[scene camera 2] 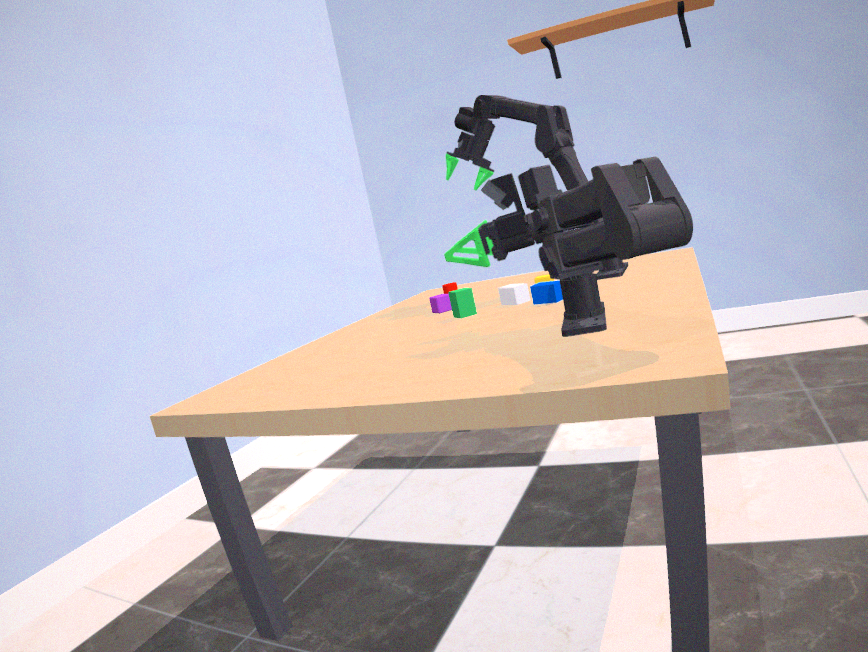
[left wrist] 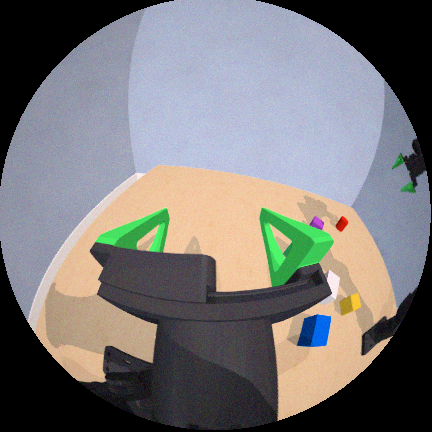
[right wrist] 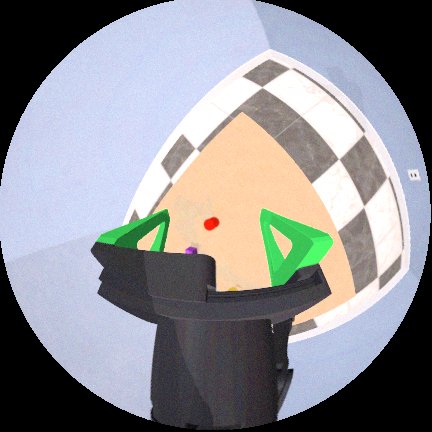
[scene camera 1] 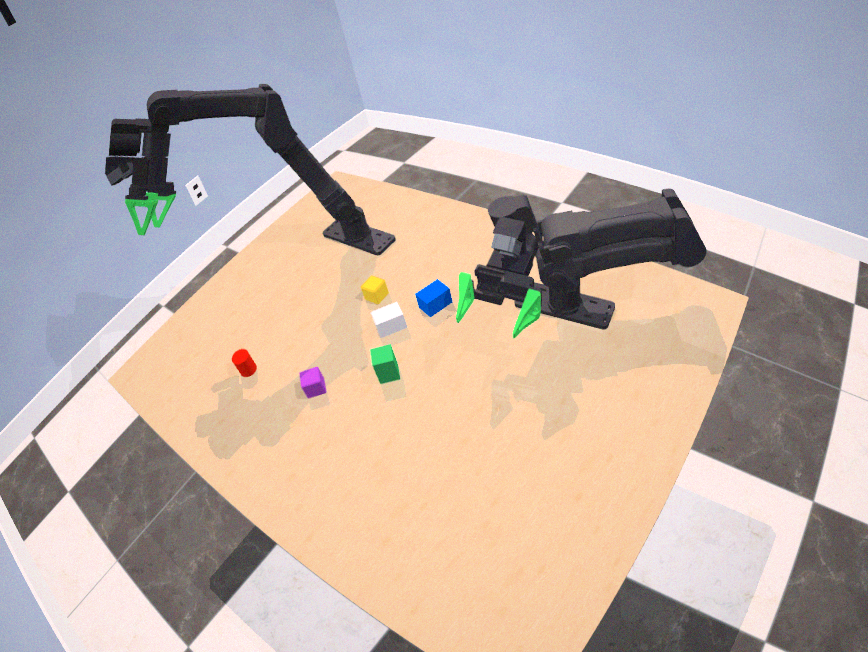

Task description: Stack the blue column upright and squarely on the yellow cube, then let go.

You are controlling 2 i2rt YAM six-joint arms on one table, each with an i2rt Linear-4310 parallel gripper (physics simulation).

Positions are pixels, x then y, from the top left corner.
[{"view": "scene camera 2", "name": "my left gripper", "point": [449, 253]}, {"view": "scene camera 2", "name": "my right gripper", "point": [461, 185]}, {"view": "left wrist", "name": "my left gripper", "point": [213, 212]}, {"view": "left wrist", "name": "blue column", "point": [314, 331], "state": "on the table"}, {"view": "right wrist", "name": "my right gripper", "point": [214, 213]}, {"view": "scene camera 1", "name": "my left gripper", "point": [485, 328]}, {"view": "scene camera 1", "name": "my right gripper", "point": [149, 231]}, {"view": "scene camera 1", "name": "blue column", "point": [436, 296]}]
